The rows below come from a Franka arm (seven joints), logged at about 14 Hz.
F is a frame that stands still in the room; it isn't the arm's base.
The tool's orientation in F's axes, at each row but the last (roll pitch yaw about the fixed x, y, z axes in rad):
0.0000, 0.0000, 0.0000
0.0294, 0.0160, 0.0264
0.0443, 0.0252, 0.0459
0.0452, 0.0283, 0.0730
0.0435, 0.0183, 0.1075
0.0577, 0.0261, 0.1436
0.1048, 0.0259, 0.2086
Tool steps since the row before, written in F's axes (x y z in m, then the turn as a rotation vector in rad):
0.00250, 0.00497, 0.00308, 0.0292, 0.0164, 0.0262
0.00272, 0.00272, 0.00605, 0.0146, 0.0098, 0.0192
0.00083, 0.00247, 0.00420, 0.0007, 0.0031, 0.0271
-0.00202, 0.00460, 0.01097, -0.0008, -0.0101, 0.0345
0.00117, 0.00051, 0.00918, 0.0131, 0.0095, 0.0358
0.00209, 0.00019, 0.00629, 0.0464, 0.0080, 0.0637
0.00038, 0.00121, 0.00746, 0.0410, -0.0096, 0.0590
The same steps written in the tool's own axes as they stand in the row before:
0.00250, 0.00497, 0.00308, 0.0292, 0.0164, 0.0262
0.00269, 0.00283, 0.00601, 0.0145, 0.0100, 0.0192
0.00084, 0.00261, 0.00411, 0.0002, 0.0043, 0.0270
-0.00199, 0.00522, 0.01069, -0.0025, -0.0084, 0.0349
0.00105, 0.00078, 0.00918, 0.0134, 0.0096, 0.0357
0.00193, 0.00025, 0.00634, 0.0454, 0.0050, 0.0647
0.00043, 0.00188, 0.00732, 0.0366, -0.0115, 0.0615

